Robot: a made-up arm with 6 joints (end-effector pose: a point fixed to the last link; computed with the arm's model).
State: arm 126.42 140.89 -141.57 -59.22 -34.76 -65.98
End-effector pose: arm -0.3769 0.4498 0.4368 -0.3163 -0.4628 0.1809 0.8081
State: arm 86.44 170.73 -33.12 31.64 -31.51 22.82
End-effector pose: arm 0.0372 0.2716 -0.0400 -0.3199 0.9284 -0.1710 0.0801
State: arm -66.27 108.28 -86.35 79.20 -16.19 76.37
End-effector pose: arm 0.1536 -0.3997 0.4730 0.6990 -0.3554 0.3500 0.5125
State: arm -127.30 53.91 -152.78 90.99 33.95 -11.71
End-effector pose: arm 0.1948 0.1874 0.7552 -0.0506 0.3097 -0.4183 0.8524
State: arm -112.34 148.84 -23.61 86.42 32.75 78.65
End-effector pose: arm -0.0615 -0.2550 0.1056 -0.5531 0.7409 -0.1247 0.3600
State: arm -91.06 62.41 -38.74 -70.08 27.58 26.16
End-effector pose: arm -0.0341 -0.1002 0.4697 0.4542 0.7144 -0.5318 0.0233
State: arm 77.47 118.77 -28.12 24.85 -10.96 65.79
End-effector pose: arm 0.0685 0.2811 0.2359 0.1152 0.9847 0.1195 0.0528
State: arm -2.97 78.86 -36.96 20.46 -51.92 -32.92
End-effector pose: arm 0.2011 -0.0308 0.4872 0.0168 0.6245 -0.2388 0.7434
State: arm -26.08 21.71 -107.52 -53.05 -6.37 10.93
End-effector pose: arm -0.3357 0.1716 0.6212 -0.0383 -0.0462 -0.5599 0.8264
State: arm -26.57 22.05 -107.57 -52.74 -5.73 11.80
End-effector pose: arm -0.3319 0.1725 0.6235 -0.0351 -0.0395 -0.5550 0.8302
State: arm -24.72 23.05 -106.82 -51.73 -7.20 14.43
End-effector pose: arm -0.3275 0.1587 0.6299 -0.0459 -0.0334 -0.5139 0.8560
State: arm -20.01 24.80 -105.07 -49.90 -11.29 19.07
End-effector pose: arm -0.3206 0.1285 0.6404 -0.0727 -0.0292 -0.4251 0.9017
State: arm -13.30 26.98 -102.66 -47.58 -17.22 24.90
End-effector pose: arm -0.3094 0.0897 0.6518 -0.1081 -0.0292 -0.2984 0.9479
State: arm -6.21 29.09 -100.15 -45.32 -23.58 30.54
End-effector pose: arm -0.2949 0.0533 0.6608 -0.1420 -0.0345 -0.1628 0.9758
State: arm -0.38 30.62 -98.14 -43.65 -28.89 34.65
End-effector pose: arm -0.2823 0.0265 0.6660 -0.1674 -0.0439 -0.0544 0.9834
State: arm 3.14 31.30 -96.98 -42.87 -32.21 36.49
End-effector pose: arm -0.2761 0.0117 0.6675 -0.1822 -0.0545 0.0039 0.9818
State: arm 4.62 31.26 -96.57 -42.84 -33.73 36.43
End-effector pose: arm -0.2765 0.0057 0.6664 -0.1890 -0.0644 0.0184 0.9797
